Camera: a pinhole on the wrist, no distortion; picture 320 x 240 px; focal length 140.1 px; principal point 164.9 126.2 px. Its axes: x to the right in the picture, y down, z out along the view. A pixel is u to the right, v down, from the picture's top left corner.
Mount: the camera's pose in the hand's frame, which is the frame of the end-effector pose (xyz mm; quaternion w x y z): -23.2 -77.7 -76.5 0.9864 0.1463 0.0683 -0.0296
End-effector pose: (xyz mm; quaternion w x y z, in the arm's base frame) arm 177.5 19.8 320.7 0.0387 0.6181 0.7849 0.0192
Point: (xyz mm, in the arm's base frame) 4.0 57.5 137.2
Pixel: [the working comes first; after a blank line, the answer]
In the camera's frame: 74.5 -13.7 272.8

203.2 119.1
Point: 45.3 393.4 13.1
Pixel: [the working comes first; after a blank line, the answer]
In the camera's frame: 370.8 150.4 396.2

296.0 179.4
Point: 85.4 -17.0 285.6
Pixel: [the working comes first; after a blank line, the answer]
In the camera's frame: -4.0 8.6 106.9

159.6 137.5
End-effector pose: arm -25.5 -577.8 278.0 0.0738 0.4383 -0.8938 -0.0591
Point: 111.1 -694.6 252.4
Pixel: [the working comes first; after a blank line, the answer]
In the camera's frame: 24.4 -76.1 102.3

198.3 21.9
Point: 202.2 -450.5 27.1
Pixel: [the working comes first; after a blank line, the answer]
In the camera's frame: -271.5 1.9 260.4

18.8 127.2
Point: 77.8 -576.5 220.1
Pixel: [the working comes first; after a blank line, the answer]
In the camera's frame: -60.4 18.1 106.1

85.1 150.1
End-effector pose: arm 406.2 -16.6 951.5 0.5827 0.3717 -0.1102 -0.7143
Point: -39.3 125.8 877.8
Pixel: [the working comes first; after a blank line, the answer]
In the camera's frame: -83.7 -252.1 357.9

132.1 27.5
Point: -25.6 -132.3 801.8
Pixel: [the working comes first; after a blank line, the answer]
In the camera's frame: 176.4 -188.6 387.6

228.7 58.0
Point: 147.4 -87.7 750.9
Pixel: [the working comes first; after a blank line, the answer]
In the camera's frame: 168.6 -154.2 205.2

280.0 20.9
